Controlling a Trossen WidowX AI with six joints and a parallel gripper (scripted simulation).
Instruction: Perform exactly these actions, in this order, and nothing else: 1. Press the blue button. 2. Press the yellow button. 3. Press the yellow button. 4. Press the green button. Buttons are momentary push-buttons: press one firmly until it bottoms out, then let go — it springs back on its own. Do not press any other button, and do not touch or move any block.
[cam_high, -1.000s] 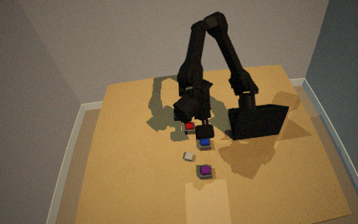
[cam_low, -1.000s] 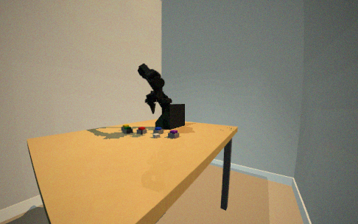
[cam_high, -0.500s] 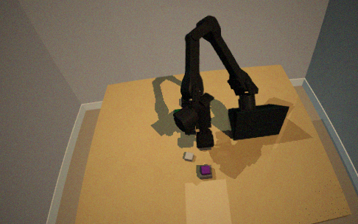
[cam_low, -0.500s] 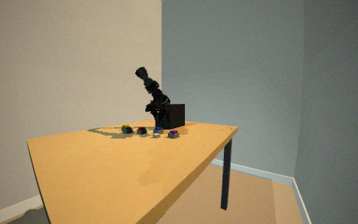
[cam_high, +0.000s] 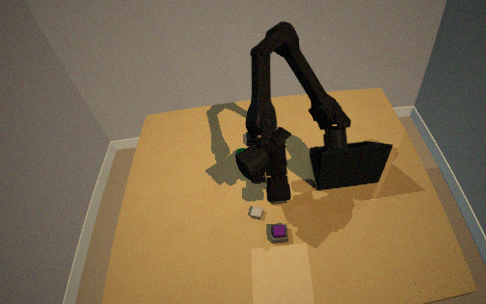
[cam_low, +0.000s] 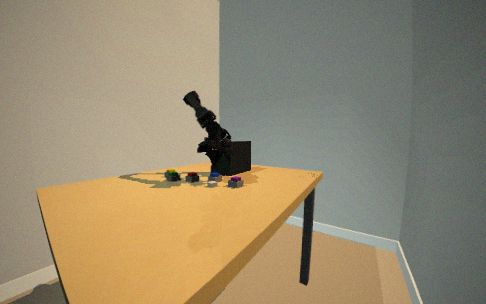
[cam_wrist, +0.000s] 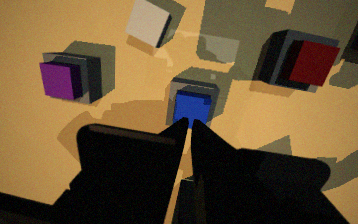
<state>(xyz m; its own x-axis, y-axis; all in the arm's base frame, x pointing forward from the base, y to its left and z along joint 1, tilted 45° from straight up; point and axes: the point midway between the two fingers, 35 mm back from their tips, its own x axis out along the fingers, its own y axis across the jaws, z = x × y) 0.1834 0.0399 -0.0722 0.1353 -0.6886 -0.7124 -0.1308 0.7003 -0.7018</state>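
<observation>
Right now the blue button is 3 cm below my gripper tip. The rest, counted from my gripper tip: purple button: 1 cm behind, 13 cm to the left, 3 cm below; red button: 7 cm ahead, 8 cm to the right, 3 cm below; green button: 13 cm ahead, 16 cm to the right, 3 cm below.
</observation>
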